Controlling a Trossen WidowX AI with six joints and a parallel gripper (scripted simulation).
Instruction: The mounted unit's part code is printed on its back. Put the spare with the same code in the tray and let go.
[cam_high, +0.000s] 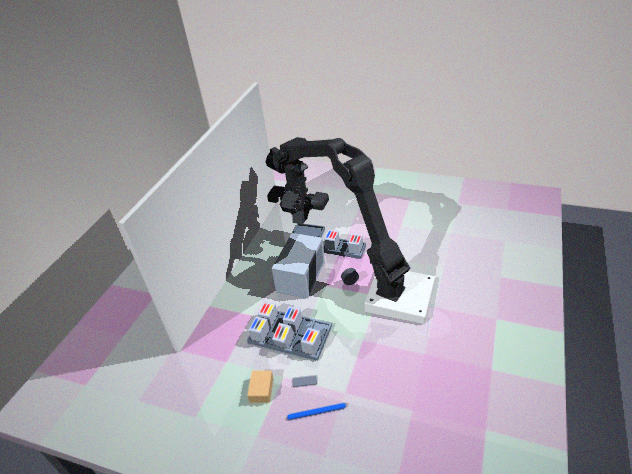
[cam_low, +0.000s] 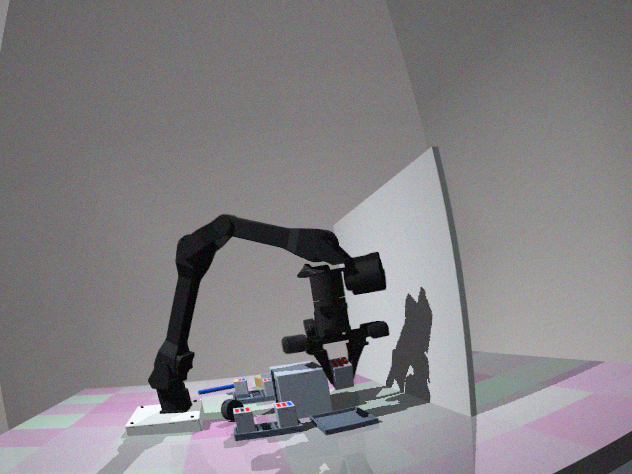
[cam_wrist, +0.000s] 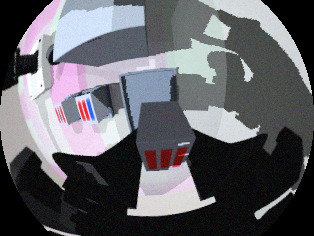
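The dark tray lies 8 cm below my gripper tip and 1 cm behind it. Also, from my gripper tip: black round object (24 cm behind, 11 cm to the left, 6 cm below); then grey spare (3 cm above); then mounted unit (17 cm to the left, 9 cm behind, 3 cm below).
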